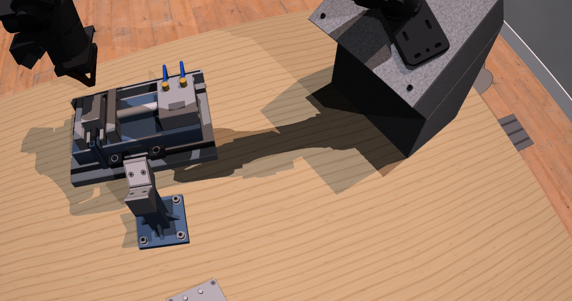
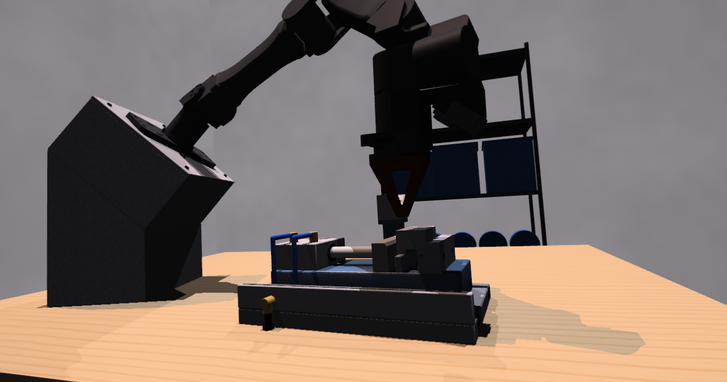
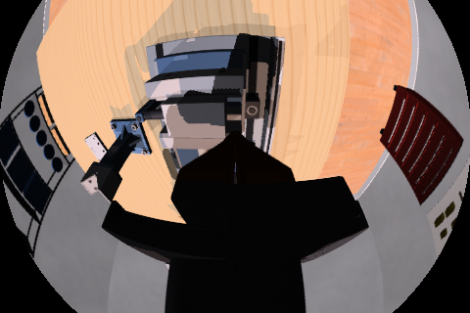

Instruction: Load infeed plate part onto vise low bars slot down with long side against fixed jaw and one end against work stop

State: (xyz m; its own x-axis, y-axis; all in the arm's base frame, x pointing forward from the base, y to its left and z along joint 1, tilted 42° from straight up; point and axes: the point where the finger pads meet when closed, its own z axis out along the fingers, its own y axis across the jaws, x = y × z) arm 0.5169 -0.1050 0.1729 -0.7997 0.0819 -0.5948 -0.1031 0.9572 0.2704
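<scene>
Right now my hand is 5 cm above the grey part and 4 cm to the right of it. The rest, counted from my hand: moving jaw 6 cm below, 4 cm to the left, 4 cm behind; work stop rod 9 cm to the left, 5 cm below, 1 cm behind; fixed jaw 6 cm below, 5 cm to the left, 3 cm ahead.
</scene>
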